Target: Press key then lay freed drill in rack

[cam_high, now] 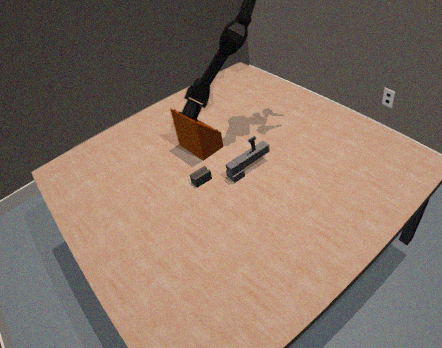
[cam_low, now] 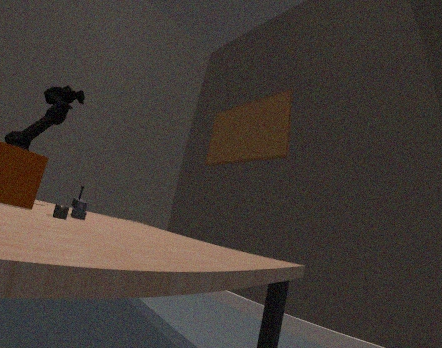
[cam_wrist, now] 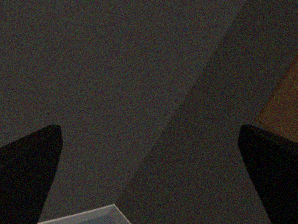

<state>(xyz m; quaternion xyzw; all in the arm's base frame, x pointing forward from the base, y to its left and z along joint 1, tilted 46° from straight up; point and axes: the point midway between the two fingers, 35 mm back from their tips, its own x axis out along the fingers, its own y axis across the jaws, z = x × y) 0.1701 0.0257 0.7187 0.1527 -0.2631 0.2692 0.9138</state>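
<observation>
Now: gripper tip 590 mm above the drill, 530 mm to the left of it and 100 mm short of it.
</observation>
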